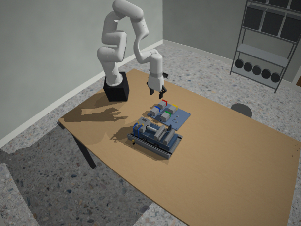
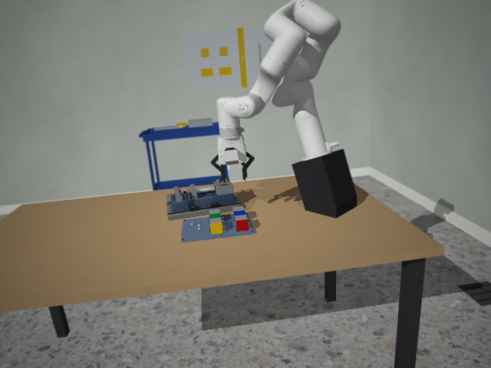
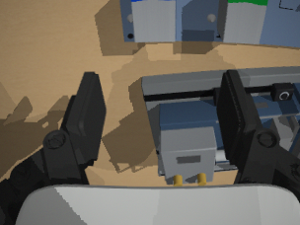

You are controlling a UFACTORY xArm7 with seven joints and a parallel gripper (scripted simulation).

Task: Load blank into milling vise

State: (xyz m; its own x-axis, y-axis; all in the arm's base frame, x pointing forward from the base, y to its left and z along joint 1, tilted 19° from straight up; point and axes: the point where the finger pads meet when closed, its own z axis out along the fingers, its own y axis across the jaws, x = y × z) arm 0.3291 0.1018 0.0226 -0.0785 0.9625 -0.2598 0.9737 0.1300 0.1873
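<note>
Now: the blue-ended blank 1 cm behind my hand, 1 cm to the right of it and 15 cm below it. The rest, counted from my hand: red-ended blank 1 cm behind, 8 cm to the left, 15 cm below; yellow-ended blank 8 cm ahead, 9 cm to the left, 15 cm below; green-ended blank 9 cm ahead, 15 cm below.
</note>
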